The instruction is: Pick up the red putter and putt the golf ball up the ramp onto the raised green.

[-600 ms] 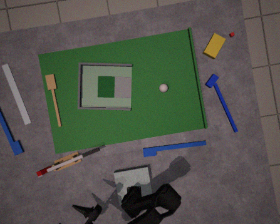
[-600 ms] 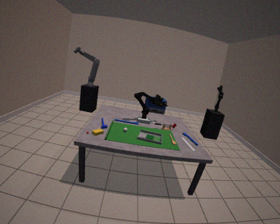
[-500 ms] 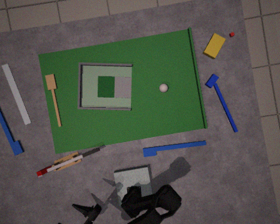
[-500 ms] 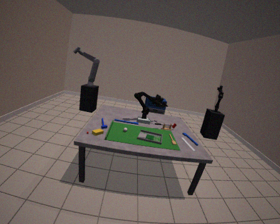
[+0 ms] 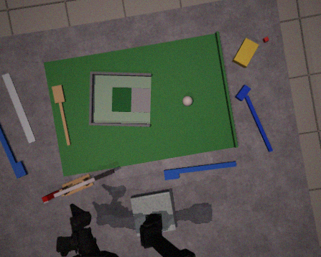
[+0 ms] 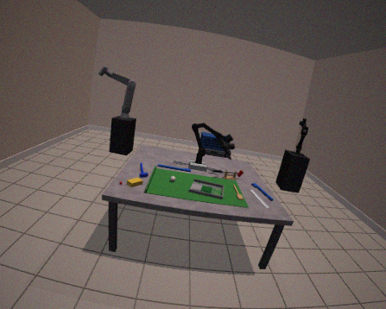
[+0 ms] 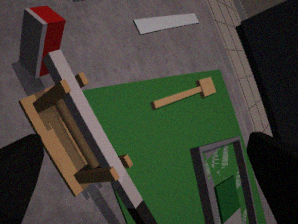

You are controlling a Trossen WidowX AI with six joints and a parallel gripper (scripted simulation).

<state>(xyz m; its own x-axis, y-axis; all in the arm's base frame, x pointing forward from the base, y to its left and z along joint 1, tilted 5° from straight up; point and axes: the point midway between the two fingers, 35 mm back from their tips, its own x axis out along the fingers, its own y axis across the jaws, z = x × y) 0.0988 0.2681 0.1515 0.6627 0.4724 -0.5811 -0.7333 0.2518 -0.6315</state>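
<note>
The red putter lies 6 cm ahead of my gripper tip, 1 cm to the left of it and 12 cm below it. The rest, counted from my gripper tip: yellow block: 55 cm ahead, 71 cm to the right, 17 cm below; then white golf ball: 37 cm ahead, 46 cm to the right, 16 cm below; then white bar: 40 cm ahead, 24 cm to the left, 18 cm below.
</note>
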